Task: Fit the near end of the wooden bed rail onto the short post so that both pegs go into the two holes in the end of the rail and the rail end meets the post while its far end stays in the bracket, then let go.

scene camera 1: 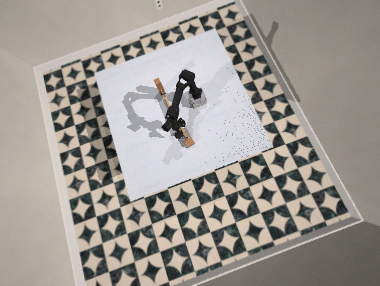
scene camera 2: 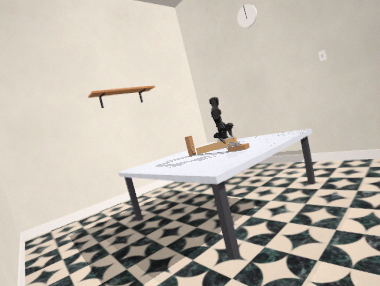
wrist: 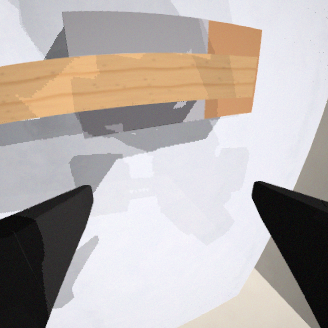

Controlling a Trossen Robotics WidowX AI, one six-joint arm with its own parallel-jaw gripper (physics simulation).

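Pixels of known places: gripper, fingertip midpoint: (scene camera 2: 227,139) (wrist: 173,191); arm's base, link origin: (scene camera 1: 196,95) (scene camera 2: 224,138).
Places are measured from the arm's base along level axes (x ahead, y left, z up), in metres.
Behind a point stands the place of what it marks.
Observation:
The wooden rail (scene camera 1: 166,100) {x 0.264, y -0.059, z -0.013 m} (scene camera 2: 212,147) {x 0.251, y 0.070, z -0.034 m} (wrist: 150,77) {x 0.215, y 0.260, z 0.019 m} slopes up toward its near end. In the wrist view that end overlaps the top of the low orange-brown block (scene camera 1: 189,143) {x 0.202, y 0.372, z -0.044 m} (scene camera 2: 241,147) {x 0.239, y 0.369, z -0.060 m} (wrist: 234,37) {x 0.174, y 0.355, z -0.044 m}, which looks like the short post; contact cannot be told. A grey piece (wrist: 130,35) {x 0.190, y 0.268, z -0.042 m} shows beneath the rail. The far end is low beside the taller upright post (scene camera 1: 158,84) {x 0.278, y -0.163, z 0.089 m} (scene camera 2: 190,145) {x 0.295, y -0.165, z 0.014 m}; the bracket is too small to make out. The pegs and end holes are hidden. My gripper (scene camera 1: 182,129) {x 0.270, y 0.279, z 0.016 m} (scene camera 2: 228,138) {x 0.270, y 0.279, z 0.016 m} (wrist: 173,191) {x 0.270, y 0.279, z 0.016 m} is open and empty, beside the rail near its near end.
The parts stand on a white table (scene camera 1: 225,120) {x -0.172, y 0.281, z -0.080 m} (scene camera 2: 175,172) {x 0.797, y 0.256, z -0.080 m}. The arm's base (scene camera 1: 198,98) {x -0.004, y 0.035, z 0.004 m} is at one side of the rail, and the arm reaches over the rail's middle. A wall shelf (scene camera 2: 122,91) hangs beyond the table.

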